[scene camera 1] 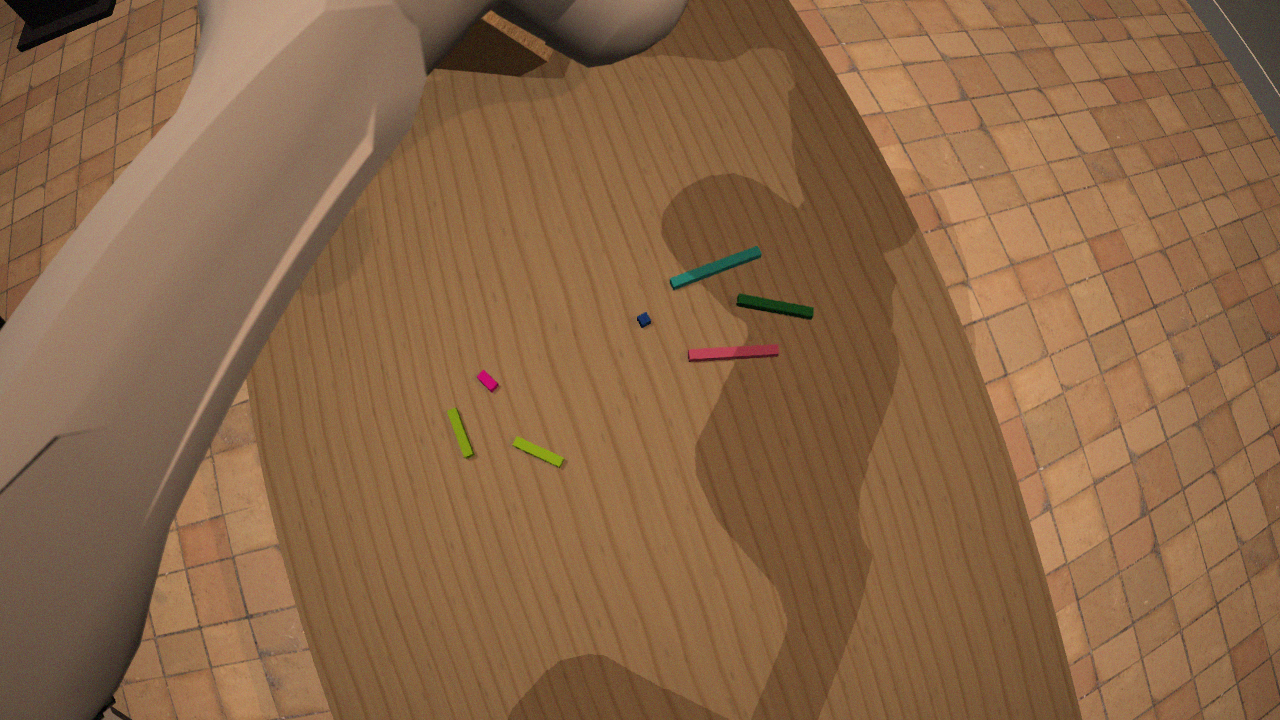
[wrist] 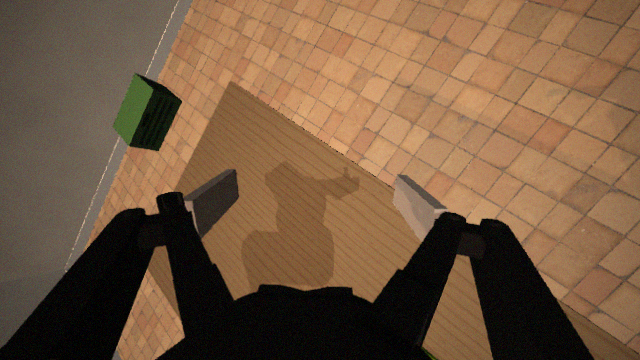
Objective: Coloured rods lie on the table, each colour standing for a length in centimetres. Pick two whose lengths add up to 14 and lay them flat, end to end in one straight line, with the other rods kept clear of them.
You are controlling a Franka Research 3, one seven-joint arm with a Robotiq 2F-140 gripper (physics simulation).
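Observation:
In the scene view a teal rod (scene camera 1: 715, 267), a dark green rod (scene camera 1: 775, 307) and a red-pink rod (scene camera 1: 733, 353) lie apart, right of the middle. A small blue cube-like rod (scene camera 1: 643, 319) lies left of them. A short magenta rod (scene camera 1: 487, 380) and two lime rods (scene camera 1: 460, 433) (scene camera 1: 537, 452) lie further left, apart from each other. My gripper (wrist: 316, 186) is open and empty, high above the table in the wrist view; its fingers do not show in the scene view. A sliver of lime shows at the wrist view's bottom edge.
The wooden table (scene camera 1: 581, 573) (wrist: 235, 125) stands on a tiled floor. My arm (scene camera 1: 223, 179) spans the left of the scene view and casts shadows on the table. A wooden block-like object (scene camera 1: 492, 49) is at the top. A green box (wrist: 147, 112) stands beyond the table in the wrist view.

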